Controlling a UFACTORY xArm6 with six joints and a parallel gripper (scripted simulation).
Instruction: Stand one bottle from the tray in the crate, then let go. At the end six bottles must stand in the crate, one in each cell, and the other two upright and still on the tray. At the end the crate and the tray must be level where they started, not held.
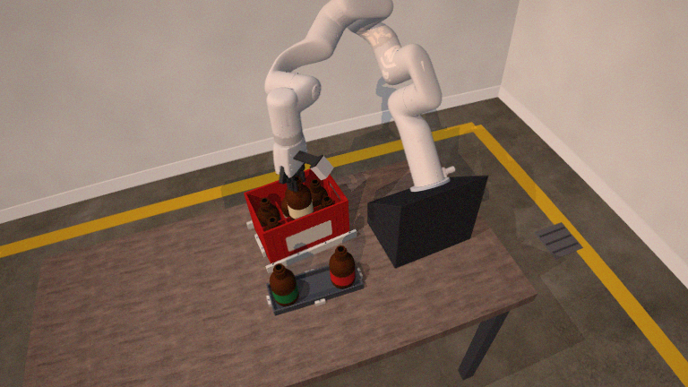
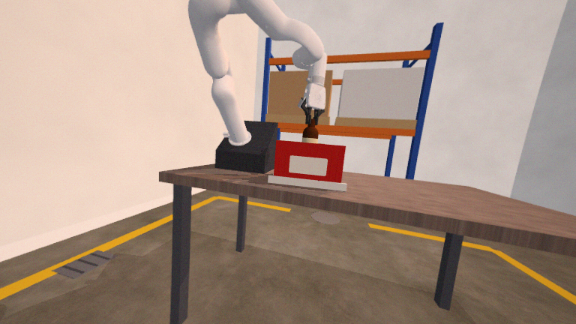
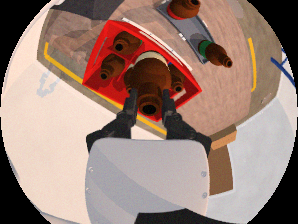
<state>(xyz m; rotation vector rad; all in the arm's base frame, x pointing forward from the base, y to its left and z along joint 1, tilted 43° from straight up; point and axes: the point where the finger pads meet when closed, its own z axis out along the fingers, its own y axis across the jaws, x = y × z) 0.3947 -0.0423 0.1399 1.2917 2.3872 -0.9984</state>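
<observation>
My gripper is now 20 cm above the crate and 4 cm to the left of it. Round my hand: red-labelled bottle 20 cm below, 19 cm to the left, 3 cm behind; then green-label bottle 20 cm below, 16 cm to the left, 14 cm ahead; then grey tray 27 cm below, 17 cm to the left, 5 cm ahead.
</observation>
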